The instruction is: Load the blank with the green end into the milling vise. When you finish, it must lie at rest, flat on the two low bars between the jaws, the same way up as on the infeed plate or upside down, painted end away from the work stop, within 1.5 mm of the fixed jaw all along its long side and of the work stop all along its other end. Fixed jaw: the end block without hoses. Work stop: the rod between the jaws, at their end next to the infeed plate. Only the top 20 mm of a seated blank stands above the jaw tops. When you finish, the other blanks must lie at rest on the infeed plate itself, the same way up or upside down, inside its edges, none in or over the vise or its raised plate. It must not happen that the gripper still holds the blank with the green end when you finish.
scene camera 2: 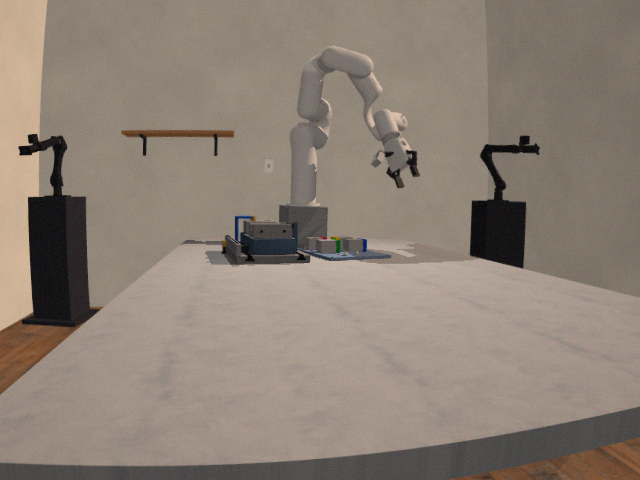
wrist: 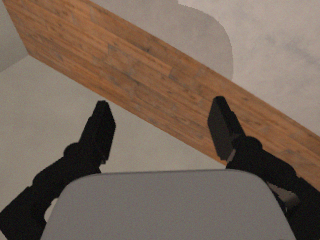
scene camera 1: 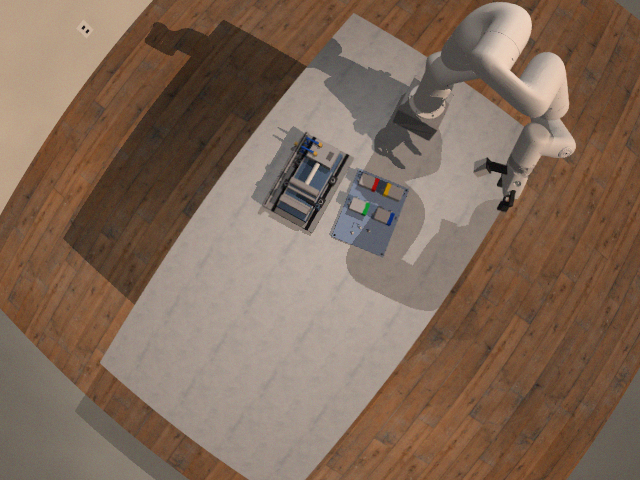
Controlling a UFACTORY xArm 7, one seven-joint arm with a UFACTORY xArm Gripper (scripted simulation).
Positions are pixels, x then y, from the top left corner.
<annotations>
my gripper: scene camera 2; wrist 160, 111; scene camera 1
same spot on my gripper: (scene camera 2: 412, 162) = (scene camera 1: 504, 204)
</annotations>
